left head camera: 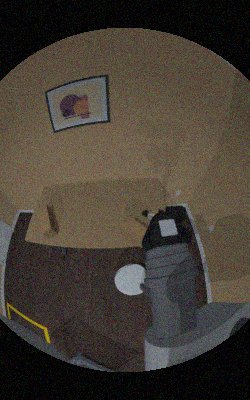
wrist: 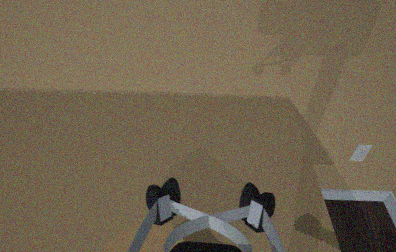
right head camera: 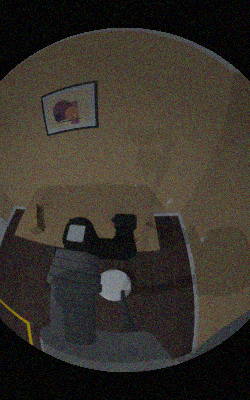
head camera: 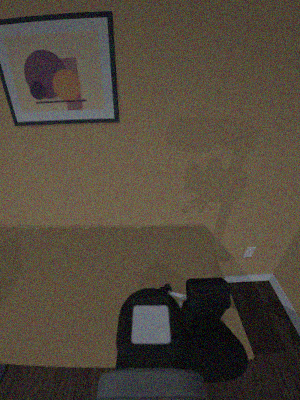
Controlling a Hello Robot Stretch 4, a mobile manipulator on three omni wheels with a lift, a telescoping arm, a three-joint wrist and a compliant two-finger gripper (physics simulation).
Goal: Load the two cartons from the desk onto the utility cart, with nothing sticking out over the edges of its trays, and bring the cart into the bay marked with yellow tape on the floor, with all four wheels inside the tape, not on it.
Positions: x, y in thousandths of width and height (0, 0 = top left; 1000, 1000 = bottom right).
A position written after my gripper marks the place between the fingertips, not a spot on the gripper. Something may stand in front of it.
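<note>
Here is my gripper (wrist: 532, 776). I also see a tan desk (head camera: 235, 709), (left head camera: 350, 539), (wrist: 211, 641) and (right head camera: 394, 509). And there is a framed picture (head camera: 218, 181), (left head camera: 334, 254) and (right head camera: 294, 269).
</note>
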